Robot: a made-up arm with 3 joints.
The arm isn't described. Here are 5 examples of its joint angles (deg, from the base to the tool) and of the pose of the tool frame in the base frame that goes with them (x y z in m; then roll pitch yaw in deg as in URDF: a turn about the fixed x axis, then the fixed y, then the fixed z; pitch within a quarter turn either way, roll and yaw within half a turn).
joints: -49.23 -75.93 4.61
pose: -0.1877 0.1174 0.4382 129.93 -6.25 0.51
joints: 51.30 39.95 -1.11
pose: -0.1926 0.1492 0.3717 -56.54 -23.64 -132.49
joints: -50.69 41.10 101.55
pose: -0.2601 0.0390 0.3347 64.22 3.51 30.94
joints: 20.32 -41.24 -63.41
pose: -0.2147 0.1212 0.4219 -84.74 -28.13 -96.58
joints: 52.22 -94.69 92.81
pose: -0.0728 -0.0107 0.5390 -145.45 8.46 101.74
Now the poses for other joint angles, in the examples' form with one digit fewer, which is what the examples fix.
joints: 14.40 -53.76 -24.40
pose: -0.237 0.078 0.447 -138.6 -44.1 -37.4
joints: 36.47 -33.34 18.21
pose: -0.255 0.033 0.453 -145.3 -44.7 -12.6
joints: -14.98 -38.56 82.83
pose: -0.202 0.098 0.502 137.6 31.9 26.3
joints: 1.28 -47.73 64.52
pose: -0.205 0.061 0.518 159.3 13.1 32.5
